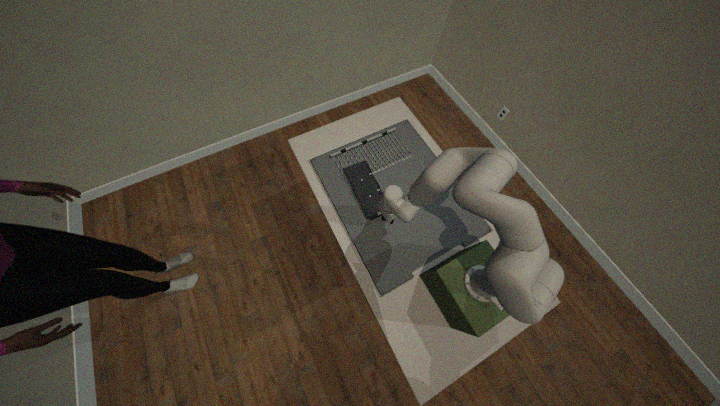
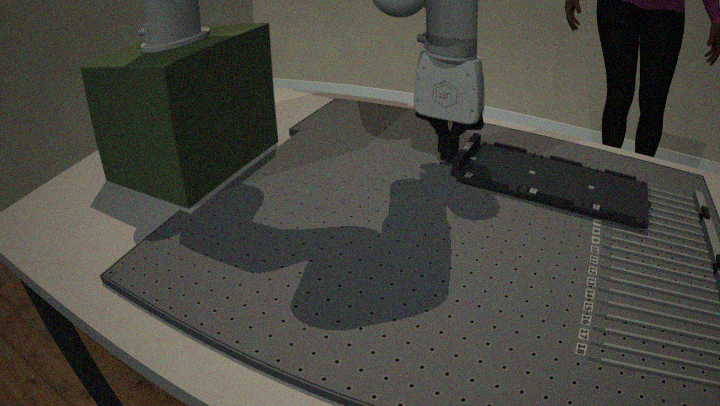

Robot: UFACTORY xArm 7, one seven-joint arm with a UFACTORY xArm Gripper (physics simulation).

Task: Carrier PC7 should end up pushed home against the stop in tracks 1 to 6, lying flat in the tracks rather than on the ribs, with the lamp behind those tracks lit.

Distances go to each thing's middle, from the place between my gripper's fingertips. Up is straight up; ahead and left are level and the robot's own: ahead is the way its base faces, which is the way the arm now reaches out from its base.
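Labels:
Dark carrier [image 2: 555, 181]: my hand is 18 cm short of it, 1 cm to the left of it and 1 cm below it.

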